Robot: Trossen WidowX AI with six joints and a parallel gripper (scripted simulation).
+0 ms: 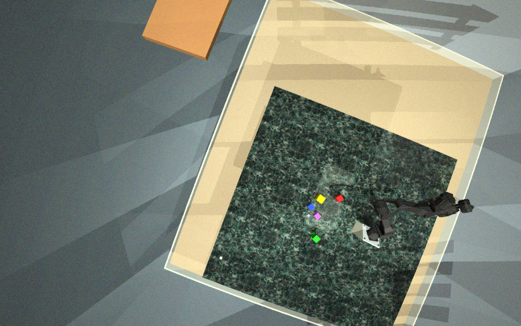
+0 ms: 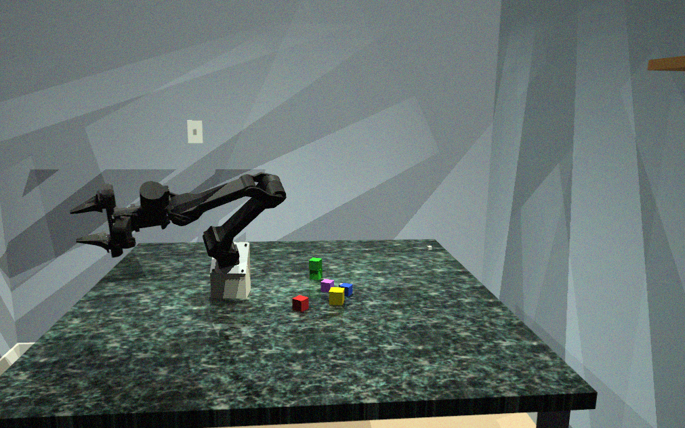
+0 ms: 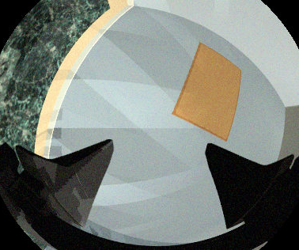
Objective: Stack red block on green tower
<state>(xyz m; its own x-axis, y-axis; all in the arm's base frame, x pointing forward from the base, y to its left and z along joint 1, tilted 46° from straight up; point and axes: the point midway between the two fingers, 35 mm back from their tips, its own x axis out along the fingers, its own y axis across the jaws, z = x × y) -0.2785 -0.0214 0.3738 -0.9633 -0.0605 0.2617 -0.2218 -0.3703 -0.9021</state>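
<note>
Right now the red block is 570 mm ahead of my gripper tip, 290 mm below it and 130 mm to the left of it. From my gripper tip the other things lie so: purple block (680 mm ahead, 290 mm below, 270 mm to the left); yellow block (680 mm ahead, 280 mm below, 160 mm to the left); blue block (730 mm ahead, 290 mm below, 220 mm to the left).
</note>
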